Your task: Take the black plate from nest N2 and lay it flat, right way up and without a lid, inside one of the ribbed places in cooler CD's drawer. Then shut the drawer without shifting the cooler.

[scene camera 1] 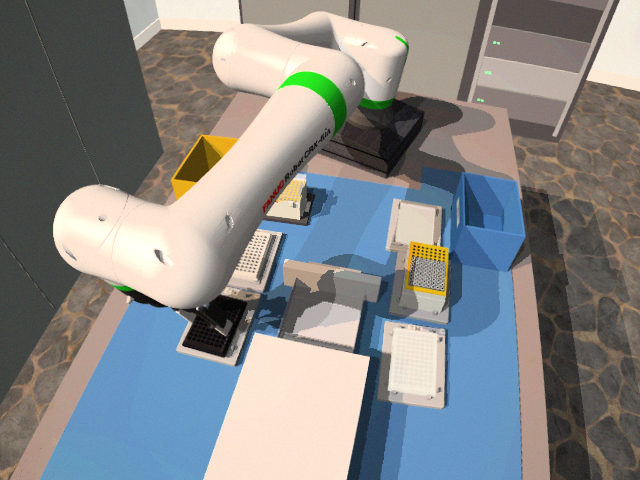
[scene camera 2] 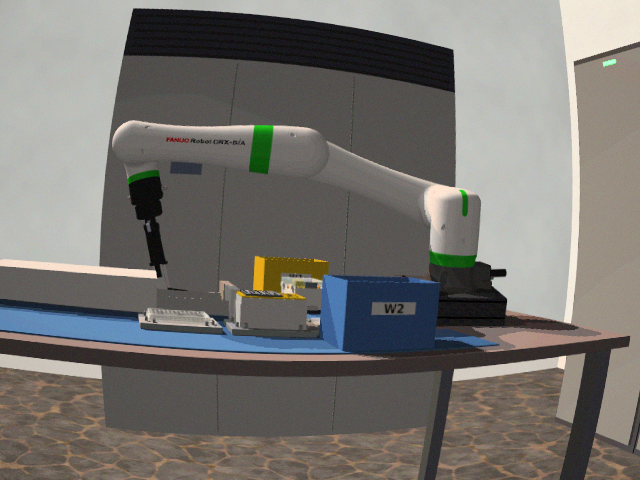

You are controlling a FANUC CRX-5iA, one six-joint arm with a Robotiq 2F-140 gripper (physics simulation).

Labels:
my gripper: scene camera 1; scene camera 2
white plate: scene camera 1; scene camera 2
same spot on my gripper: (scene camera 1: 212, 313) = (scene camera 2: 149, 239)
same spot on white plate: (scene camera 1: 413, 363) = (scene camera 2: 172, 312)

